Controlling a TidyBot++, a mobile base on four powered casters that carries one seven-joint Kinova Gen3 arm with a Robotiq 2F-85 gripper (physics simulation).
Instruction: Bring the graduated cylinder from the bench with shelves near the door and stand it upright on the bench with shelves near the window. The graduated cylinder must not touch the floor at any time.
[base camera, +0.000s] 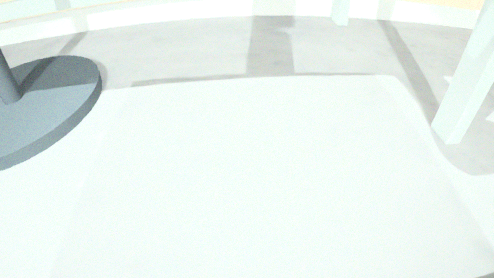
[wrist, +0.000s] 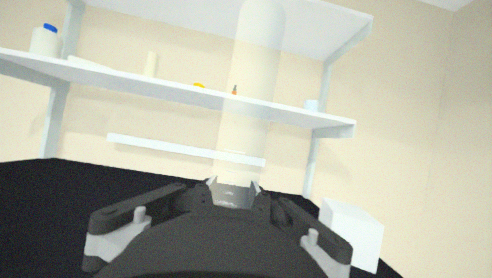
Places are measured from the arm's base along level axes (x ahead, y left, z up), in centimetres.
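Pixels of known places: gripper, fingertip midpoint: (wrist: 233, 185).
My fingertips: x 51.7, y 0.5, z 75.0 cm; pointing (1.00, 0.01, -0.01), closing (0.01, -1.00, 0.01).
Note:
Behind a point stands the place of what it marks.
The graduated cylinder (wrist: 252, 85) {z 85.1, x 45.0, y 0.5 cm} is a clear, see-through tube in the wrist view. It rises from between the fingertips toward the top of the view, leaning slightly right. My gripper (wrist: 233, 185) {z 75.0, x 51.7, y 0.5 cm} is shut on its lower part. The cylinder's lowest end is hidden by the gripper. A bench with a black top (wrist: 30, 200) {z 51.7, x 75.9, y 58.9 cm} and white shelves (wrist: 185, 92) {z 95.5, x 89.1, y 25.9 cm} stands behind and below the gripper. Whether it is the bench near the door or the one near the window cannot be told. The cylinder and the gripper do not show in the base camera view.
A white box (wrist: 350, 232) {z 60.4, x 70.0, y -34.6 cm} stands on the bench at right. A bottle with a blue cap (wrist: 45, 40) {z 107.4, x 93.2, y 89.6 cm}, a pale cylinder (wrist: 150, 64) {z 109.0, x 100.6, y 50.3 cm} and small items stand on the shelf. In the base view, a round grey stool base (base camera: 55, 107) {z -36.7, x 59.1, y 37.0 cm} is at left and a pale leg (base camera: 462, 90) {z -28.2, x 47.2, y -43.5 cm} at right.

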